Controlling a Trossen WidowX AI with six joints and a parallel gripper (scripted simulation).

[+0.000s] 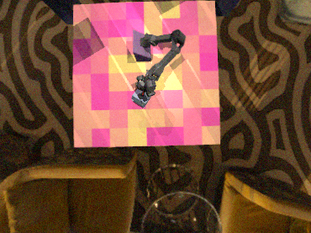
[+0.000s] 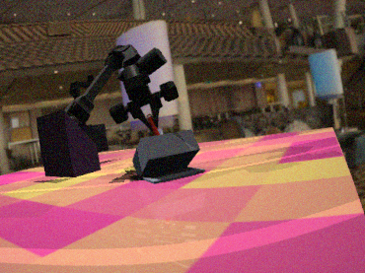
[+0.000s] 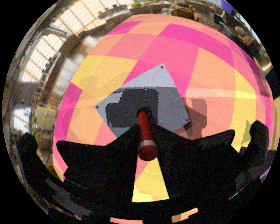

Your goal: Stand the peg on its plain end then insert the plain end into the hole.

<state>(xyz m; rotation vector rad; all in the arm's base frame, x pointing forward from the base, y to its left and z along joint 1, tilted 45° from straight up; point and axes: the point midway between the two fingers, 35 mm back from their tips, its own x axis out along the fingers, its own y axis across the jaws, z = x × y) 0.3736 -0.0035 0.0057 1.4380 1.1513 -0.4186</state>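
The grey sloped panel lies 7 cm below my gripper tip, 3 cm ahead of it and 2 cm to the right of it. The rest, counted from my gripper tip: red peg (1 cm to the left, 1 cm behind, 1 cm above).
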